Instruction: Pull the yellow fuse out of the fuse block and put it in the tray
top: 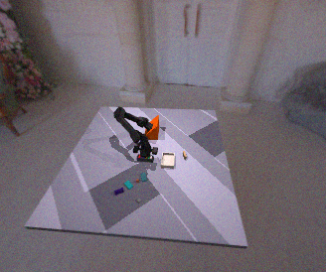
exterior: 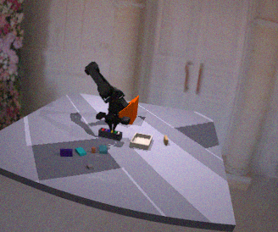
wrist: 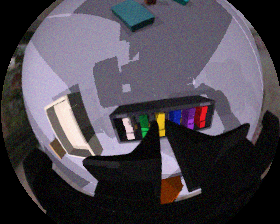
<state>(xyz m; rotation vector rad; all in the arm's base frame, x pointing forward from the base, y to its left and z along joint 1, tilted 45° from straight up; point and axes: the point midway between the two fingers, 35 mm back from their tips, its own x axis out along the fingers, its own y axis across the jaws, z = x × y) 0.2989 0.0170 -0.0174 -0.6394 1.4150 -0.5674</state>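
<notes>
My gripper tip is now 17 cm to the right of the beige tray, 3 cm above it and 1 cm past it. Round my gripper tip: purple block (31 cm ahead, 12 cm to the right, 2 cm below); then orange cube (21 cm ahead, 2 cm to the right, 2 cm below); then yellow fuse (1 cm below).
</notes>
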